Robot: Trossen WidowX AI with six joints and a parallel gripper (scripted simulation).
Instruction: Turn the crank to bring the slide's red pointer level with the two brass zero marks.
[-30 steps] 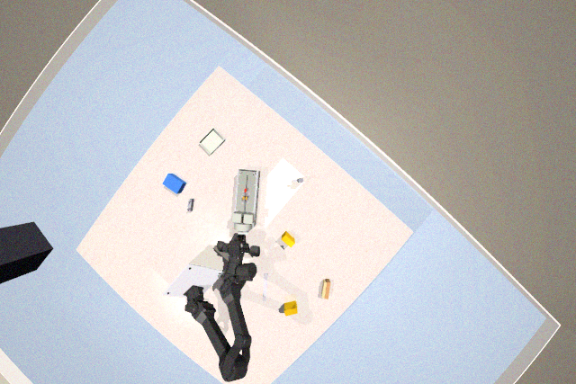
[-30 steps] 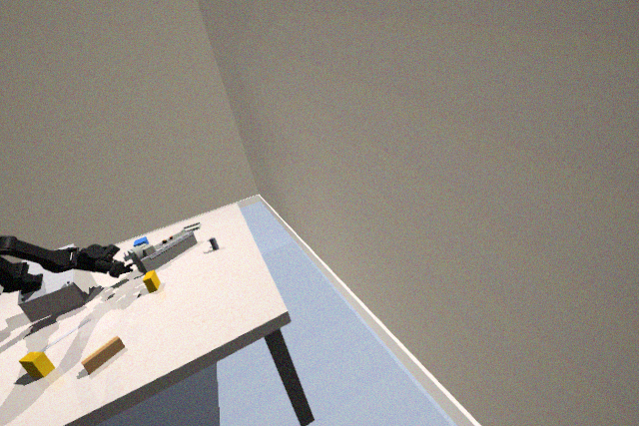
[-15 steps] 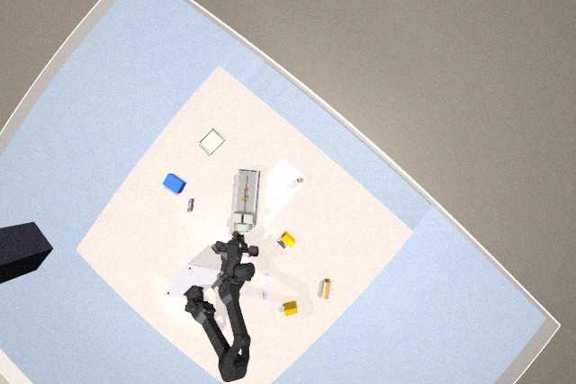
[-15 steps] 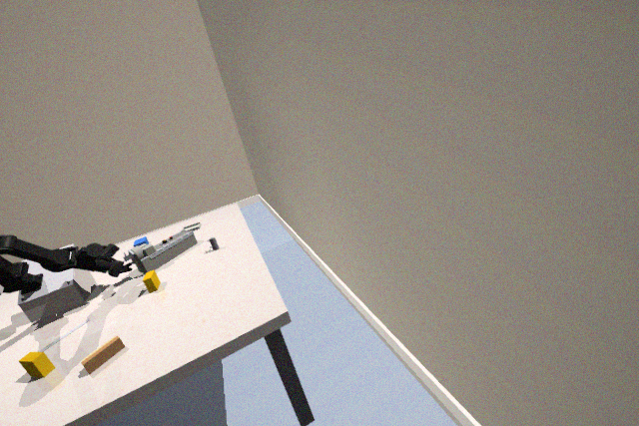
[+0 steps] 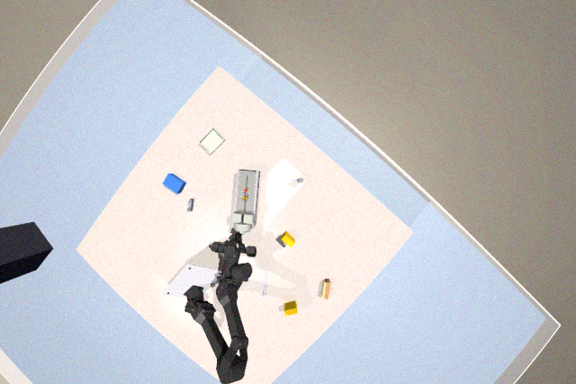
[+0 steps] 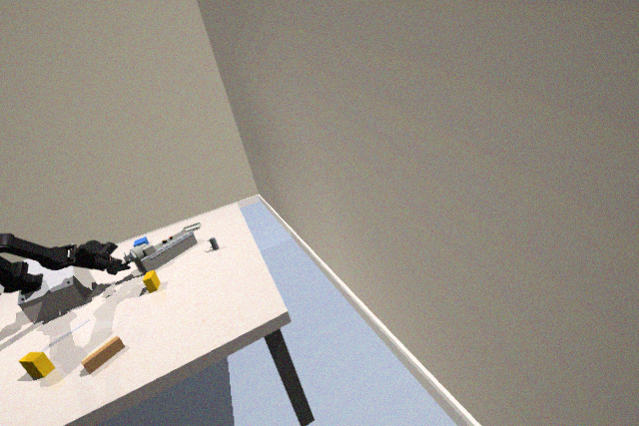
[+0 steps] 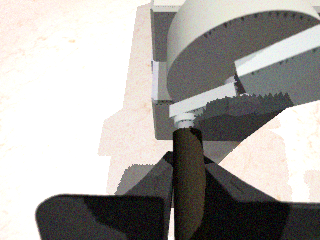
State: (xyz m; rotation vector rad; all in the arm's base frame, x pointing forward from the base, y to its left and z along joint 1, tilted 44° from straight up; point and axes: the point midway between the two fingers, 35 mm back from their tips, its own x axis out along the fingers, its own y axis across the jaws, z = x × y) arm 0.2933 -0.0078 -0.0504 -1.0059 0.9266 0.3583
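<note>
Right now the crank is 1 cm ahead of my gripper tip, 1 cm to the right of it and 3 cm above it. Also, from my gripper tip: blue block (8 cm behind, 39 cm to the left, 3 cm below); then dark brown crank handle (1 cm behind, 1 cm to the right, 2 cm above); then red pointer (17 cm ahead, 11 cm to the left, 4 cm above).
</note>
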